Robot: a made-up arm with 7 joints.
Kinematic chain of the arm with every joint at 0, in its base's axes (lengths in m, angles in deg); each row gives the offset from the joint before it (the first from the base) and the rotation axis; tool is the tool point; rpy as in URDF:
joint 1: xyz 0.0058 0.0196 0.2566 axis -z
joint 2: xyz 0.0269 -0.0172 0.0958 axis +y
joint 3: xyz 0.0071 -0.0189 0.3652 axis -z
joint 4: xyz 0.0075 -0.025 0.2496 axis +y
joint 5: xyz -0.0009 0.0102 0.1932 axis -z
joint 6: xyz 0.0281 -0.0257 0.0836 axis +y
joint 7: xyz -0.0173 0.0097 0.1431 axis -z
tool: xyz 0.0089 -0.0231 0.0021 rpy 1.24 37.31 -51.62
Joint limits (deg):
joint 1: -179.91..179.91
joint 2: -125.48..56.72
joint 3: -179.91..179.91
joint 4: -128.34..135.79
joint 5: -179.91..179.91
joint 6: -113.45..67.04
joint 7: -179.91..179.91
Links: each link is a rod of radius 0.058 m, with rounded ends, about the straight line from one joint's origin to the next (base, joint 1, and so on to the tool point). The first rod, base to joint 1, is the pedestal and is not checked.
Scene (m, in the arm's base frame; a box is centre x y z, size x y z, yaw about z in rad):
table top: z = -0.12
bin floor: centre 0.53 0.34 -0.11 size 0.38 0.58 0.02 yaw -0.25
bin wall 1: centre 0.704 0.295 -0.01 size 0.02 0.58 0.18 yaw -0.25
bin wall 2: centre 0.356 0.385 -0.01 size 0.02 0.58 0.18 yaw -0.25
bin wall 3: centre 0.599 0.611 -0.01 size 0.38 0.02 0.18 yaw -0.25
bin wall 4: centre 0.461 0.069 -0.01 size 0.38 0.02 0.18 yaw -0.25
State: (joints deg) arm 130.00 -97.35 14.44 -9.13 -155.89 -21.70 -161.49
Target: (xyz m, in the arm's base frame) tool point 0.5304 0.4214 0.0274
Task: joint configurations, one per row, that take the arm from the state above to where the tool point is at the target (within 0.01 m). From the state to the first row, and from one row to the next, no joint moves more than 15 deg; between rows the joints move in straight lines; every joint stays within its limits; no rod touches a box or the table.
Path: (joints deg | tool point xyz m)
1: 130.23 -92.49 16.27 -22.98 -155.71 -17.70 -160.72 | 0.6047 0.7818 0.1824
2: 130.47 -87.63 18.10 -36.83 -155.52 -13.69 -159.96 | 0.6169 0.7304 0.1734
3: 130.70 -82.77 19.93 -50.68 -155.34 -9.69 -159.19 | 0.6175 0.6649 0.1719
4: 130.93 -77.91 21.76 -64.53 -155.16 -5.68 -158.42 | 0.6043 0.5886 0.1790
5: 131.16 -73.05 23.59 -78.38 -154.97 -1.68 -157.66 | 0.5756 0.5059 0.1952
6: 131.40 -68.18 25.42 -92.23 -154.79 2.32 -156.89 | 0.5304 0.4214 0.2206
7: 132.44 -76.63 23.88 -87.82 -154.88 1.01 -157.17 | 0.5357 0.4262 0.1253
8: 133.48 -85.08 22.35 -83.41 -154.97 -0.31 -157.45 | 0.5304 0.4214 0.0274

